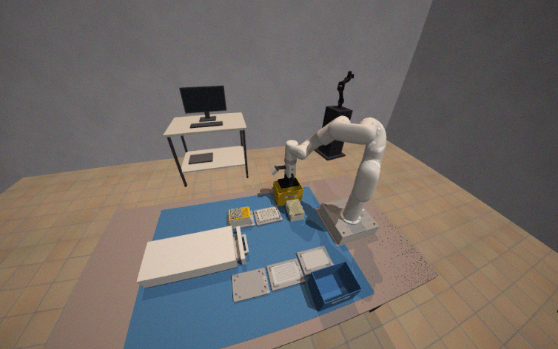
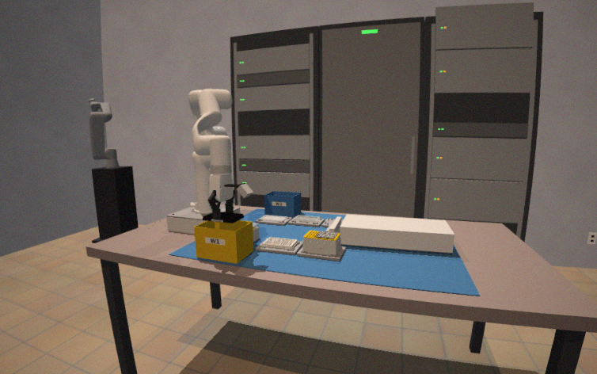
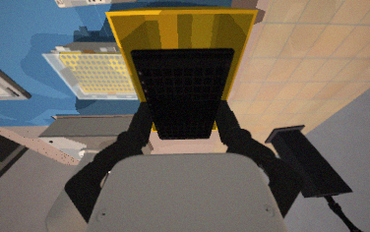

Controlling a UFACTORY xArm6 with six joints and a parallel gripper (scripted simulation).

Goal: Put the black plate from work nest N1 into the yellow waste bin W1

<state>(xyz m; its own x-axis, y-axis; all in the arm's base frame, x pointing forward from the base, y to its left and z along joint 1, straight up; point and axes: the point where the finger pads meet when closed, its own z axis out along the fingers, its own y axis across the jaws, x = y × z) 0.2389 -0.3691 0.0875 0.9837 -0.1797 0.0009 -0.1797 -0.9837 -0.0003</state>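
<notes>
My gripper is now 10 mm above the black plate. From my hand the other things lie so: drawer: 530 mm ahead, 230 mm to the left, 140 mm below; yellow tip box: 360 mm ahead, 110 mm below, 60 mm to the left; yellow waste bin W1: 120 mm below.
</notes>
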